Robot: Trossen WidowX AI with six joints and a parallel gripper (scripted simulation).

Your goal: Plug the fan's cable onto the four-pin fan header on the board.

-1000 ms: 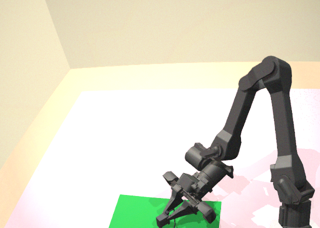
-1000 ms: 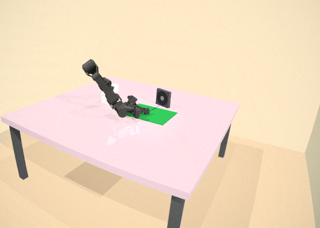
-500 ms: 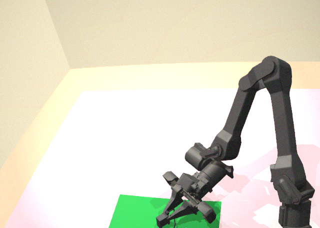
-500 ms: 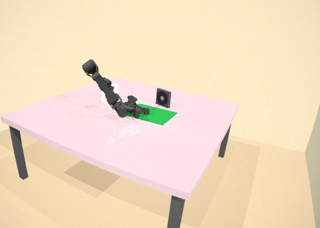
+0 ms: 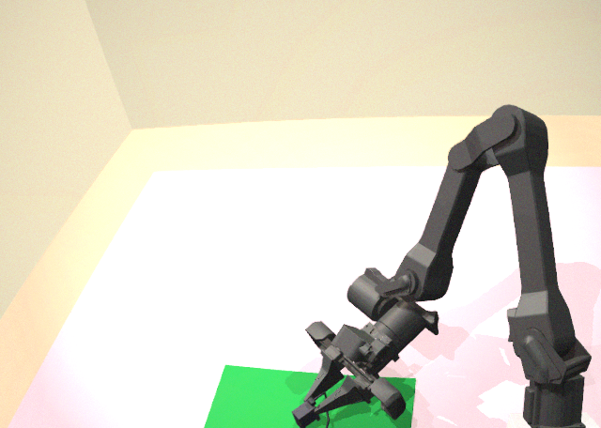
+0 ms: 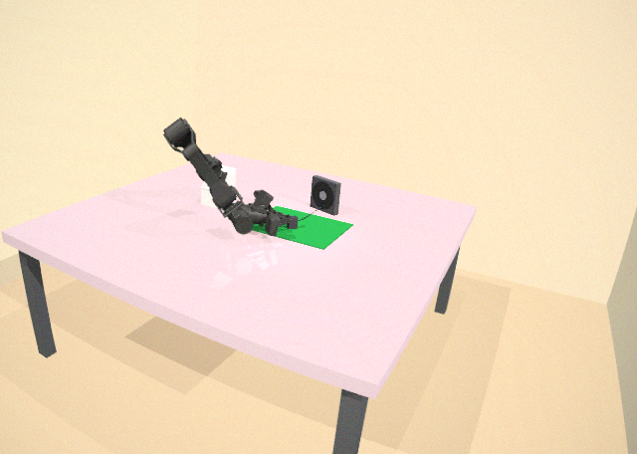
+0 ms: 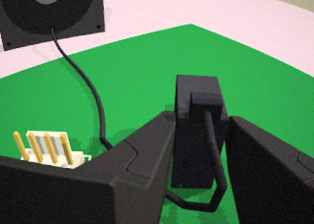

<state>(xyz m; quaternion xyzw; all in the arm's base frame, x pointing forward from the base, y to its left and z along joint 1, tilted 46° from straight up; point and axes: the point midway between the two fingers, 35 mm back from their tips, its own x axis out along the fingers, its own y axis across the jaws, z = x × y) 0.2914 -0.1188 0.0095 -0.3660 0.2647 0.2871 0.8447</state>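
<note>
The dark fan plug is 1 cm to the left of my gripper tip, 1 cm below it and 1 cm ahead of it. Also, from my gripper tip: black fan: 22 cm to the left, 3 cm ahead, 2 cm above; pale fan header: 5 cm to the left, 5 cm behind, 4 cm below; green board: 5 cm below, 4 cm to the left, 1 cm ahead.
</note>
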